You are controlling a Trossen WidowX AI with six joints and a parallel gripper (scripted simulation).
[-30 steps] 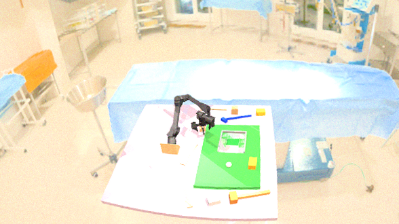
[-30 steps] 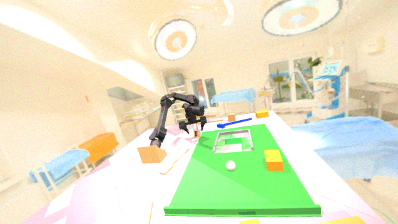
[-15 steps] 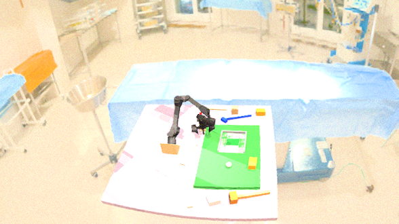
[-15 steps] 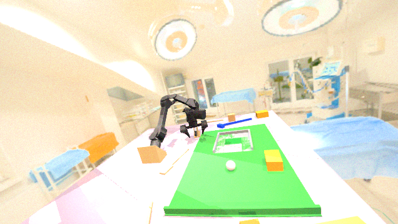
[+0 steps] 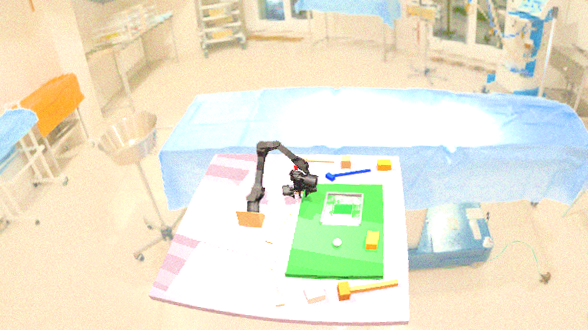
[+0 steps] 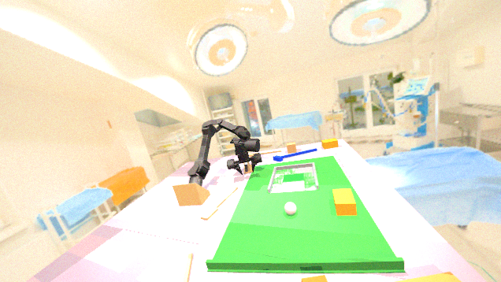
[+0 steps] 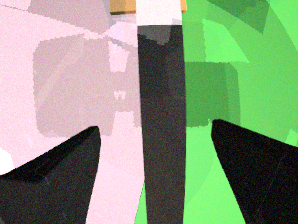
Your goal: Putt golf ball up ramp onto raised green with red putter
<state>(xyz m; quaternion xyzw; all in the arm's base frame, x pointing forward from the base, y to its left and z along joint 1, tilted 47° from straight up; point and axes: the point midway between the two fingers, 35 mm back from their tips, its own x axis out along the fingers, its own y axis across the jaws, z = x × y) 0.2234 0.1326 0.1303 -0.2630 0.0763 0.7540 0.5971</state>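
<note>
Now: gripper tip 110 mm to the right of the red putter, 40 mm past it and 30 mm below it. Also, from my gripper tip: green mat: 260 mm ahead, 180 mm to the right, 30 mm below; white golf ball: 320 mm to the right, 270 mm ahead, 10 mm below; blue putter: 280 mm to the left, 240 mm ahead, 20 mm below.
</note>
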